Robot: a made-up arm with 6 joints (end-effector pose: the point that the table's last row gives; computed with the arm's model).
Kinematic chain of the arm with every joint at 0, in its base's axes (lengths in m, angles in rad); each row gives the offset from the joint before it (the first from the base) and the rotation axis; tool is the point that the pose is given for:
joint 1: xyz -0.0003 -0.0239 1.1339 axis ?
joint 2: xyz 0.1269 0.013 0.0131 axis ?
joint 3: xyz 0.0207 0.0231 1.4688 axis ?
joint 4: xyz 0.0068 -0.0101 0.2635 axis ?
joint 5: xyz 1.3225 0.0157 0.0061 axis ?
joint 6: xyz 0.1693 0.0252 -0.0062 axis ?
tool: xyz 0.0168 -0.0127 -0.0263
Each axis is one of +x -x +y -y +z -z.
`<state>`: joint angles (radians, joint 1 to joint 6).
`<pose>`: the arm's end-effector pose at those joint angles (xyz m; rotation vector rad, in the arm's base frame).
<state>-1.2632 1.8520 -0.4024 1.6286 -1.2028 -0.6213</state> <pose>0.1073 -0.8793 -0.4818 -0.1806 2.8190 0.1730</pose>
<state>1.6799 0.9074 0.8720 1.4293 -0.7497 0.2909</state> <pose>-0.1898 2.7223 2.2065 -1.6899 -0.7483 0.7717</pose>
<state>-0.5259 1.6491 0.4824 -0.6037 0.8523 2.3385</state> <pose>2.1712 -1.3300 -0.1464 -1.6953 1.1807 -0.2310</pose>
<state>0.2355 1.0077 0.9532 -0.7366 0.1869 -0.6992</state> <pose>2.8187 0.7112 2.1312 1.4398 0.0100 0.1506</pose>
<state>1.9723 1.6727 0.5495 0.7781 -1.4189 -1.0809</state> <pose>-0.8216 2.0657 -0.1800 -1.6054 0.5701 0.1788</pose>
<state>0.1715 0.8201 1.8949 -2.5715 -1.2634 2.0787</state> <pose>1.4776 0.3288 3.5653 0.0327 -1.8761 1.2728</pose>
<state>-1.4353 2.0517 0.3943 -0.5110 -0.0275 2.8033</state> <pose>0.2673 -1.5953 -1.0875 -0.5823 1.4185 0.7455</pose>
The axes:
joint 1: +z
joint 2: +y
joint 3: -y
joint 4: -x
joint 5: -y
joint 6: -x

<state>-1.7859 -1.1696 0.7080 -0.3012 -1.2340 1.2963</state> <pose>0.4564 1.6541 3.0328 -1.5537 0.5689 -1.5742</pose>
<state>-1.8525 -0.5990 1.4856 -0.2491 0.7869 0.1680</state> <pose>0.5046 1.6472 3.4743 -2.2020 -1.9824 -0.3522</pose>
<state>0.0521 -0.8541 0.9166 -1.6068 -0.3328 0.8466</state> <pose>-1.5412 -0.0106 3.5428 0.2961 -1.5462 0.9179</pose>
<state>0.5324 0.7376 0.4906 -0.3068 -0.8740 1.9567</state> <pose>2.1820 1.3600 2.0076 -1.6314 0.2081 1.4878</pose>
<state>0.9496 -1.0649 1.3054 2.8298 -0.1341 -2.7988</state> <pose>-1.3741 -2.0020 2.7549 1.1890 -2.2307 0.3325</pose>
